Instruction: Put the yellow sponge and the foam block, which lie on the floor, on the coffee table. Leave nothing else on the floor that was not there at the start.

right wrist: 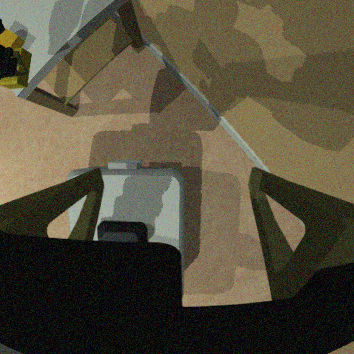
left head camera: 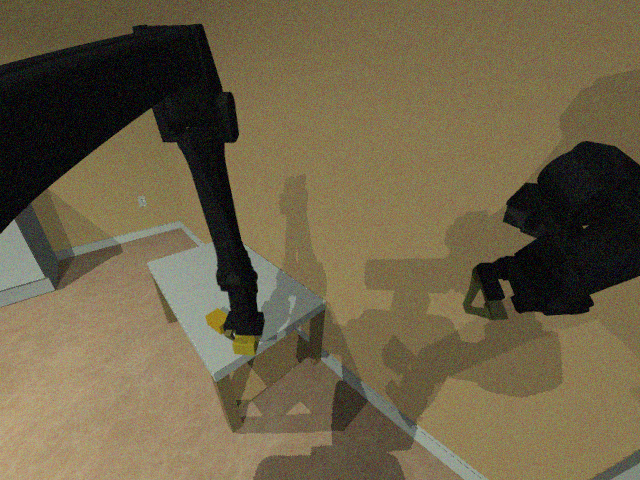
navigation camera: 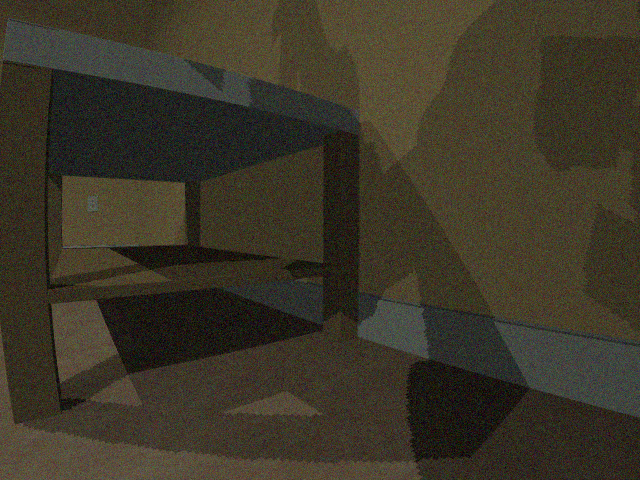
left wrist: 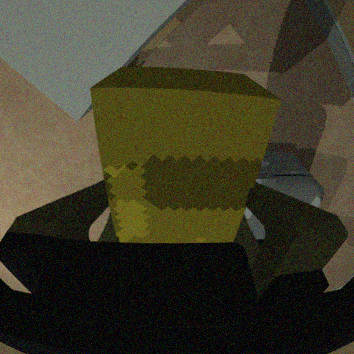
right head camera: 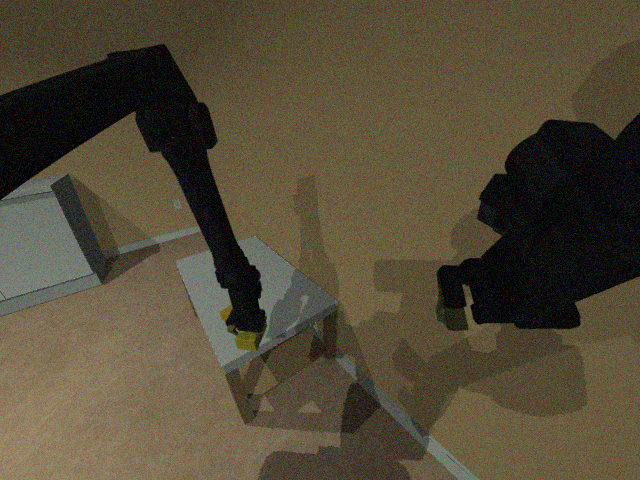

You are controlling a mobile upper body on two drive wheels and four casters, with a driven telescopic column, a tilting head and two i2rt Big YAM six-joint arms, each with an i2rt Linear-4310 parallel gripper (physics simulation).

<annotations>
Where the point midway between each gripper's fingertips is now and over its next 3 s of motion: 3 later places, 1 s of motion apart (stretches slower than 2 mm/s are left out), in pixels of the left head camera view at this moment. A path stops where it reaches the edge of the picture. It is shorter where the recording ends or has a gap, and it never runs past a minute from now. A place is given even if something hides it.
The left gripper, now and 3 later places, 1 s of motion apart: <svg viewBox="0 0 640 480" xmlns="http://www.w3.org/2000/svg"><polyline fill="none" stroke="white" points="247,342 249,353 251,363 270,359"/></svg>
The right gripper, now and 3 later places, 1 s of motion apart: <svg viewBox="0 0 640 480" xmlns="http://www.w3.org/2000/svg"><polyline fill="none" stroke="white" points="492,307 479,332 468,351 484,346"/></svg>
</annotations>
